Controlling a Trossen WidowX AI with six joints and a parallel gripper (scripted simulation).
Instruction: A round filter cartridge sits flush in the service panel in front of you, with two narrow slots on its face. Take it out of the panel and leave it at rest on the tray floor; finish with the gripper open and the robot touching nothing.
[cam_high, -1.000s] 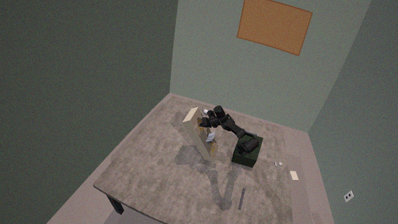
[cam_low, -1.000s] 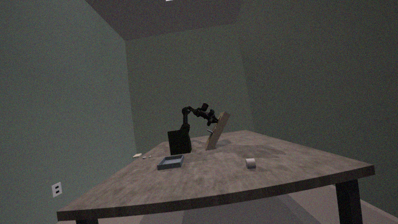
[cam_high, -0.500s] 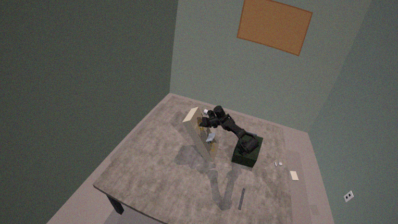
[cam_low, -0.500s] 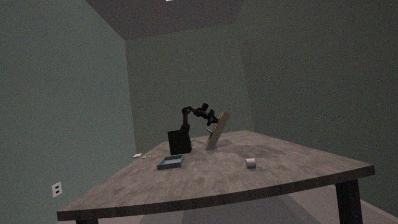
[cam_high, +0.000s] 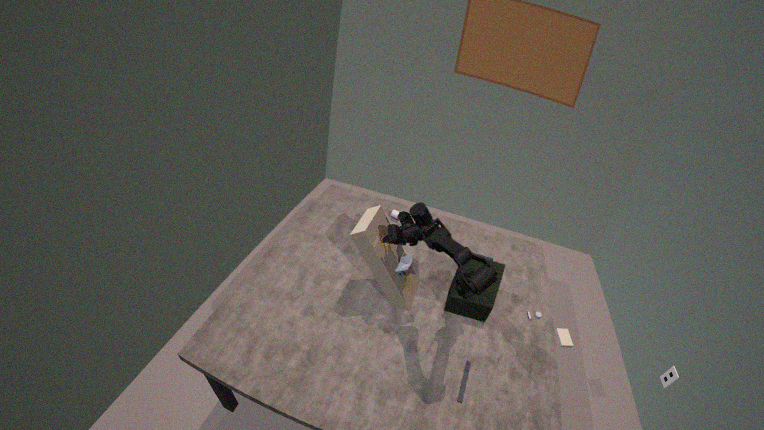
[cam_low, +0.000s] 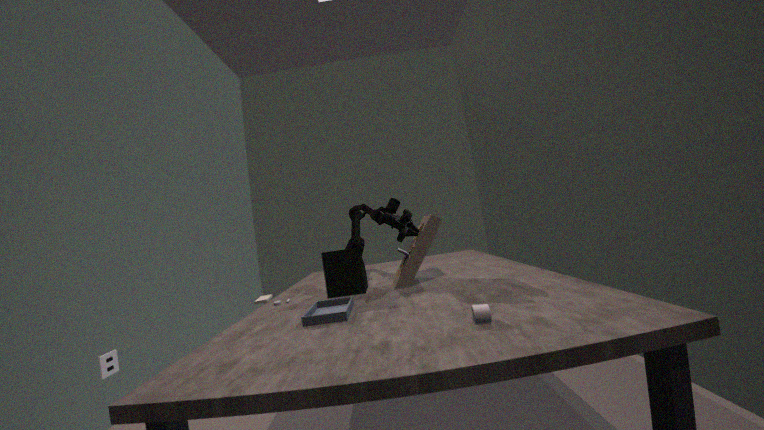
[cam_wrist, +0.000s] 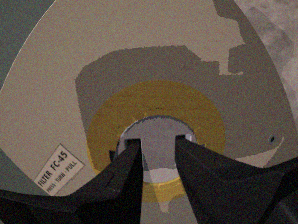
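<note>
Now: gripper tip 1 cm short of the filter cartridge and 1 cm above it. Also, from my gripper tip: tray (45 cm behind, 22 cm to the right, 22 cm below); then card (84 cm behind, 14 cm to the left, 22 cm below); then beige service panel (4 cm behind, 1 cm to the left, 8 cm below).
</note>
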